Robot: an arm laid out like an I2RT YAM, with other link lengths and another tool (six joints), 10 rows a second.
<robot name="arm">
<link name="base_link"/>
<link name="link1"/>
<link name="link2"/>
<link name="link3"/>
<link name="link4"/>
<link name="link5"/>
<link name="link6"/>
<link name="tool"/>
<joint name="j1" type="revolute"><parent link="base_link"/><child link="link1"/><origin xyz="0 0 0.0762" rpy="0 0 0"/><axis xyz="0 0 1"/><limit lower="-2.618" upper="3.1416"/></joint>
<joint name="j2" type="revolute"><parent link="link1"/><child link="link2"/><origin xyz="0.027 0.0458 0.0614" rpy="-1.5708 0 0"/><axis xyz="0 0 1"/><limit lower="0" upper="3.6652"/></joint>
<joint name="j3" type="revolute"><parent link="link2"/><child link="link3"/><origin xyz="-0.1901 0 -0.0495" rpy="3.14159 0 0"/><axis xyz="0 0 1"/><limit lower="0" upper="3.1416"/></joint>
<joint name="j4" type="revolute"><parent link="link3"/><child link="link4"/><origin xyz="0.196 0.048 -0.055" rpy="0 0 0"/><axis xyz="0 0 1"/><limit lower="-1.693" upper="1.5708"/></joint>
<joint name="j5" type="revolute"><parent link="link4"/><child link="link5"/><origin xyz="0.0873 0.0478 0.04" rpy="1.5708 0 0"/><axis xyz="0 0 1"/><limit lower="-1.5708" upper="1.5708"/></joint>
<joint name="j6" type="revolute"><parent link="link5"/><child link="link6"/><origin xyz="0.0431 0 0.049" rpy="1.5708 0 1.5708"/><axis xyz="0 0 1"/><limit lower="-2.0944" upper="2.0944"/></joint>
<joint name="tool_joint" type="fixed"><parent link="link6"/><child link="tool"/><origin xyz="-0.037 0.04 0.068" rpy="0.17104 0 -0.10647"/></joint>
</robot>
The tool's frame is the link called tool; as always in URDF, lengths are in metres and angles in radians.
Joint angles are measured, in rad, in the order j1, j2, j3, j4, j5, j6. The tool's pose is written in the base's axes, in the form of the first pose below.
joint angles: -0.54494 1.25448 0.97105 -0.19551 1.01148 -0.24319
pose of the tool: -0.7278 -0.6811 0.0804 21.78; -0.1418 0.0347 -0.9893 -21.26; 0.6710 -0.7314 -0.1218 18.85; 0 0 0 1
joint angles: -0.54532 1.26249 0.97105 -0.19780 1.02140 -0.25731
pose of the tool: -0.7116 -0.6989 0.0717 21.60; -0.1390 0.0401 -0.9895 -21.30; 0.6886 -0.7141 -0.1257 18.63; 0 0 0 1
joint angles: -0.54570 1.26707 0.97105 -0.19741 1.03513 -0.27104
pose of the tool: -0.6988 -0.7128 0.0601 21.40; -0.1308 0.0447 -0.9904 -21.36; 0.7033 -0.7000 -0.1244 18.56; 0 0 0 1
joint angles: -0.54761 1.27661 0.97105 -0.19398 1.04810 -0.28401
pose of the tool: -0.6852 -0.7268 0.0474 21.23; -0.1229 0.0512 -0.9911 -21.48; 0.7179 -0.6849 -0.1244 18.40; 0 0 0 1
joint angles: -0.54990 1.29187 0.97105 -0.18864 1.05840 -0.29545
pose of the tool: -0.6702 -0.7413 0.0361 21.13; -0.1184 0.0587 -0.9912 -21.62; 0.7327 -0.6686 -0.1272 18.10; 0 0 0 1
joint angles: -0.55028 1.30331 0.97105 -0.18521 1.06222 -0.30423
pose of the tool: -0.6583 -0.7520 0.0324 21.11; -0.1199 0.0622 -0.9908 -21.68; 0.7431 -0.6562 -0.1311 17.85; 0 0 0 1
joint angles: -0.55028 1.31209 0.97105 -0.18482 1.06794 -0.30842
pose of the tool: -0.6493 -0.7600 0.0268 21.07; -0.1191 0.0667 -0.9906 -21.71; 0.7511 -0.6464 -0.1338 17.65; 0 0 0 1
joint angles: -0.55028 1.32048 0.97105 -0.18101 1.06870 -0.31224
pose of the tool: -0.6434 -0.7651 0.0261 21.10; -0.1211 0.0681 -0.9903 -21.75; 0.7559 -0.6403 -0.1365 17.47; 0 0 0 1
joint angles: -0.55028 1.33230 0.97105 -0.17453 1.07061 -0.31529
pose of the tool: -0.6375 -0.7701 0.0241 21.17; -0.1223 0.0703 -0.9900 -21.82; 0.7607 -0.6340 -0.1389 17.24; 0 0 0 1
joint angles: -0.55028 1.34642 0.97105 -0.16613 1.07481 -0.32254
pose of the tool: -0.6278 -0.7781 0.0204 21.22; -0.1226 0.0729 -0.9898 -21.91; 0.7687 -0.6238 -0.1412 16.97; 0 0 0 1
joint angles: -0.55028 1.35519 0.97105 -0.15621 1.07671 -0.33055
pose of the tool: -0.6221 -0.7827 0.0197 21.29; -0.1224 0.0723 -0.9898 -21.99; 0.7733 -0.6182 -0.1408 16.86; 0 0 0 1
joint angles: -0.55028 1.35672 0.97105 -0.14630 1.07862 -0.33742
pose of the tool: -0.6221 -0.7827 0.0198 21.34; -0.1190 0.0696 -0.9905 -22.05; 0.7738 -0.6186 -0.1364 16.94; 0 0 0 1
